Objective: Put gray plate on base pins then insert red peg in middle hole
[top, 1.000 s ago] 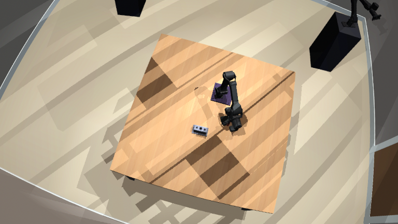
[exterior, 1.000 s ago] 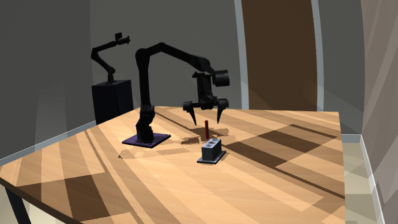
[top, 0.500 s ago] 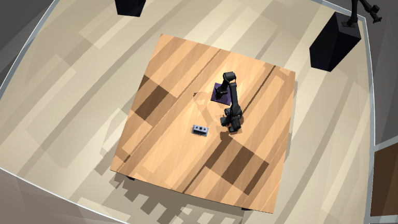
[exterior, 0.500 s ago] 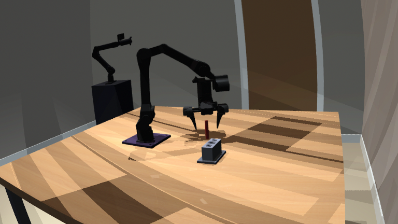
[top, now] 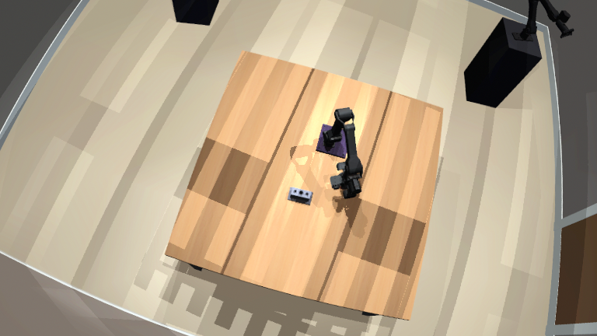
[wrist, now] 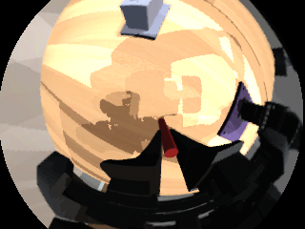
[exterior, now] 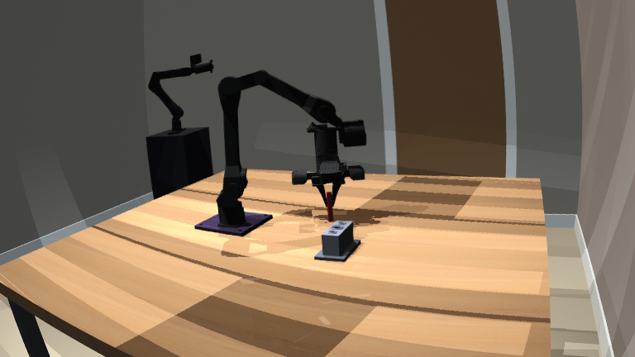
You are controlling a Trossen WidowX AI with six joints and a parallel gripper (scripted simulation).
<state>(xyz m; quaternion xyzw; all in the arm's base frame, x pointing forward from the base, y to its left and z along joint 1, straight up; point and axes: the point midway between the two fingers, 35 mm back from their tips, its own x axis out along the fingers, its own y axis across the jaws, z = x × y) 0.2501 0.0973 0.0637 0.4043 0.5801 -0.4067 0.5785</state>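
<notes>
Right now the gray plate is 80 mm ahead of my gripper tip and 210 mm to the right of it. Round my gripper tip: red peg: right at my gripper tip.
</notes>
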